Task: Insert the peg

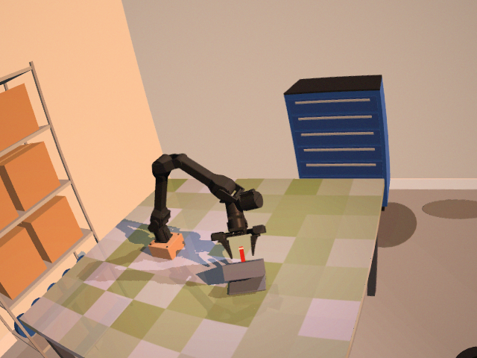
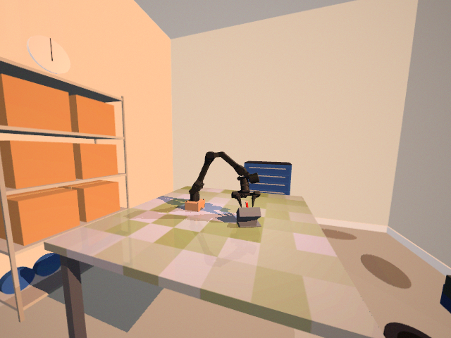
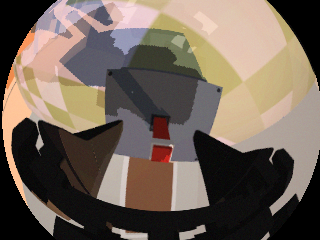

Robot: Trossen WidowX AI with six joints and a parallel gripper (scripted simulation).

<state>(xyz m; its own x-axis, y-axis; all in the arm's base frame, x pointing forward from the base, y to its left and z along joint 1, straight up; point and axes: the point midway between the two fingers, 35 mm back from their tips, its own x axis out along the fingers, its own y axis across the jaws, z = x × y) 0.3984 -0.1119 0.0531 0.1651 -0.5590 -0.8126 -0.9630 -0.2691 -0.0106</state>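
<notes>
Right now the red peg is 10 mm to the left of my gripper tip and 10 mm above it. Round my gripper tip: grey sloped panel: 30 mm to the right, 30 mm below, 10 mm ahead.
</notes>
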